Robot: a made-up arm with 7 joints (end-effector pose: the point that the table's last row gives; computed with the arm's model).
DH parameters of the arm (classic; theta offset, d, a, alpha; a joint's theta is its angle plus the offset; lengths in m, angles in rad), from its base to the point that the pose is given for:
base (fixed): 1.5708 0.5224 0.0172 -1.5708
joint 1: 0 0.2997 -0.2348 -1.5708
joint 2: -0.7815 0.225 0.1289 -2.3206
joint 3: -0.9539 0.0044 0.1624 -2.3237
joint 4: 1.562 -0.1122 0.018 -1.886
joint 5: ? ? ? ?
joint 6: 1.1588 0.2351 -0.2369 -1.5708
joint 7: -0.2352 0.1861 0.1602 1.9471
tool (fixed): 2.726 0.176 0 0
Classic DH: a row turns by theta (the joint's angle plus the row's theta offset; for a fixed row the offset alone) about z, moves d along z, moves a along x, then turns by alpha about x.
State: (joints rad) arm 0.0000 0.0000 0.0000 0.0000 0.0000 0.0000 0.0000
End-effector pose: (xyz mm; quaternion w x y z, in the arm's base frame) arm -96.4 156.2 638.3 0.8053 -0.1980 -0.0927 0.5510
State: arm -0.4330 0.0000 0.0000 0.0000 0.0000 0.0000 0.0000
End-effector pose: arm -96.4 94.8 685.9 0.8291 -0.0204 -0.2089 0.5183
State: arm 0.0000 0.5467 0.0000 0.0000 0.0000 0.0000 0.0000
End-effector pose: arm 68.3 -4.0 638.3 0.9242 -0.2157 -0.0358 0.3132
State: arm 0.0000 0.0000 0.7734 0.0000 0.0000 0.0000 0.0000
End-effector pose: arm -113.3 170.0 640.7 0.6611 0.1054 -0.0882 0.7376
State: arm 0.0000 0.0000 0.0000 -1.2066 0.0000 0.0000 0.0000
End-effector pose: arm -17.0 -262.6 496.9 0.7310 0.3338 -0.3394 0.4889
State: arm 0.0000 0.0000 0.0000 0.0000 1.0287 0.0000 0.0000
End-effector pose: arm -495.1 -12.7 644.5 0.5336 -0.2157 -0.5139 0.6360
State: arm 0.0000 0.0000 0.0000 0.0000 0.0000 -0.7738 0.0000
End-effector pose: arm -47.6 37.4 638.3 0.9537 -0.2183 -0.0112 0.2064
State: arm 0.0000 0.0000 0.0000 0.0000 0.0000 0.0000 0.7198
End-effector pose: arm -96.4 55.9 512.0 0.8235 0.0983 -0.2809 0.4831
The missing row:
joint 5: -1.5283 -0.0003 -0.0645 0.9152
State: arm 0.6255 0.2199 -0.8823 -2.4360 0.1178 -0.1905 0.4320
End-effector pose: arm -120.8 -560.8 648.7 0.5402 0.3571 -0.6348 0.4215
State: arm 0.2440 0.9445 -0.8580 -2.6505 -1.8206 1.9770 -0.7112
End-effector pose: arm -100.6 -643.4 695.3 0.2338 -0.0842 -0.6463 0.7215
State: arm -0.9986 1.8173 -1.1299 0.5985 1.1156 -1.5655 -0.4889
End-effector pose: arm 215.1 -205.0 232.9 0.4264 -0.3985 0.6992 -0.4129
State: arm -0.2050 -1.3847 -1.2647 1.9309 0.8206 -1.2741 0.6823
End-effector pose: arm -494.1 239.1 243.0 0.2805 -0.6831 -0.6671 0.0984
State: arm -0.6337 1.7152 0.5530 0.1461 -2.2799 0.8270 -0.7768
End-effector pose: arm 43.2 -53.1 -387.4 0.4047 0.7989 0.3584 0.2636
